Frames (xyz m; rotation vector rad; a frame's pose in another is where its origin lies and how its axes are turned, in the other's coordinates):
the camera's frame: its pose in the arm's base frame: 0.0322 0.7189 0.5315 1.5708 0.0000 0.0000
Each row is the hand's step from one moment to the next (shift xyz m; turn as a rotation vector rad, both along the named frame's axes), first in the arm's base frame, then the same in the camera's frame.
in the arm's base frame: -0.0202 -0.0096 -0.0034 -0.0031 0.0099 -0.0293
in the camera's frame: -0.0202 -0.0034 0.0096 -0.0031 -0.0293 -0.0099
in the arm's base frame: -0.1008 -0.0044 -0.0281 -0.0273 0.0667 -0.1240
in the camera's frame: -0.1008 -0.0281 0.0044 -0.0273 -0.1240 -0.0667
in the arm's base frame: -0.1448 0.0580 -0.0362 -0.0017 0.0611 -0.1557
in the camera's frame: -0.1448 -0.0362 -0.0580 -0.0017 -0.1557 -0.0611
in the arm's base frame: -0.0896 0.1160 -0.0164 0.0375 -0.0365 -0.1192
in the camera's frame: -0.0896 -0.0164 -0.1160 0.0375 -0.1192 0.0365
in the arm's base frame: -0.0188 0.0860 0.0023 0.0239 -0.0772 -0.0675
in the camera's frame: -0.0188 0.0023 -0.0860 0.0239 -0.0675 0.0772
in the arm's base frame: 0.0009 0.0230 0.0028 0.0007 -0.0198 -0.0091
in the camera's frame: 0.0009 0.0028 -0.0230 0.0007 -0.0091 0.0198
